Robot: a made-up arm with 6 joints.
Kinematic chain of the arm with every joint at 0, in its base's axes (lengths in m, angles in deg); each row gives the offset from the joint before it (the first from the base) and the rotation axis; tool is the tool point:
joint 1: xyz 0 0 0.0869 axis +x
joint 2: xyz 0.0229 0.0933 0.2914 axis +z
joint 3: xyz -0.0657 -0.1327 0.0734 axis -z
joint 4: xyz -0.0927 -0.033 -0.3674 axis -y
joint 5: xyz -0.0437 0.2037 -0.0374 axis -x
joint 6: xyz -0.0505 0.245 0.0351 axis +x
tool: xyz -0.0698 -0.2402 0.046
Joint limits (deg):
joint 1: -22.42..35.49
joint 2: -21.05..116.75
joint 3: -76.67..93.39
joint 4: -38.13..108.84
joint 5: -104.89..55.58
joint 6: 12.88..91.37
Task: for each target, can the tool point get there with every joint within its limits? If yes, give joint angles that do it. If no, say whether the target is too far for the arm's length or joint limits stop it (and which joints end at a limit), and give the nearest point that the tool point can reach.
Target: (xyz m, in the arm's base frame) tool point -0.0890 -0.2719 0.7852
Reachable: no: joint limits stop it (at a limit: joint 1, joint 3, joint 5, joint 6) | nearest point -0.0630 -0.2511 0.4635 | short by 0.323 m
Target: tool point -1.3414 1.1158 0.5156
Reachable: no: too far | nearest point -0.4766 0.3426 0.2185 | short by 1.198 m
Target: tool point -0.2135 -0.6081 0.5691
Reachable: no: joint limits stop it (at a limit: joint 1, joint 3, joint 4, joint 6) | nearest point -0.1460 -0.4371 0.3553 | short by 0.282 m
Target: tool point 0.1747 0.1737 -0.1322
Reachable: yes | joints 5.25 14.96 64.72 56.63 -7.57 58.78
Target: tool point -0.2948 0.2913 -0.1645
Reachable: yes | joints -17.88 0.39 11.96 -21.46 -2.65 79.52
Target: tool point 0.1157 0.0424 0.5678
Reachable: no: joint limits stop it (at a limit: joint 1, joint 5, joint 6) | nearest point 0.1157 0.1007 0.4861 | short by 0.100 m
